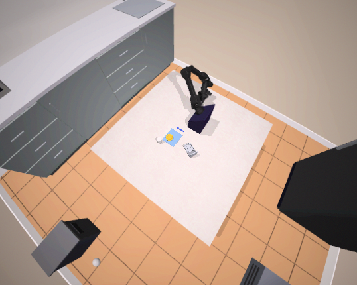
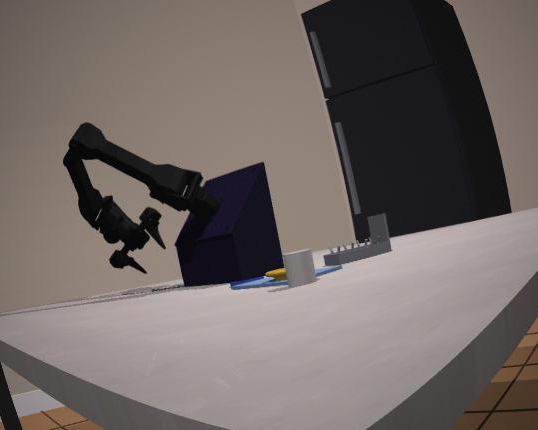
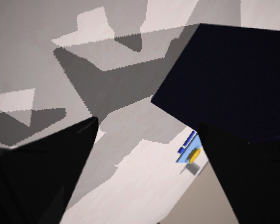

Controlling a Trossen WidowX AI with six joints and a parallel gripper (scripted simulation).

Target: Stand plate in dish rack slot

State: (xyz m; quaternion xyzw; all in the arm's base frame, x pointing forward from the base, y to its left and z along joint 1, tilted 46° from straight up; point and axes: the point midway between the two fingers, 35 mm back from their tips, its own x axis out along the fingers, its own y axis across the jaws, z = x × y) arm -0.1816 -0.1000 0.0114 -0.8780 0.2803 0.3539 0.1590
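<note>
Now: gripper tip 34 cm short of the blue spoon, 4 cm to the left of it and 7 cm above it. From my gripper tip the other things lie so: yellow plate: 48 cm ahead, 6 cm to the right, 6 cm below; then grey dish rack: 48 cm ahead, 16 cm to the left, 5 cm below; then pale cup: 56 cm ahead, 12 cm to the right, 5 cm below.
</note>
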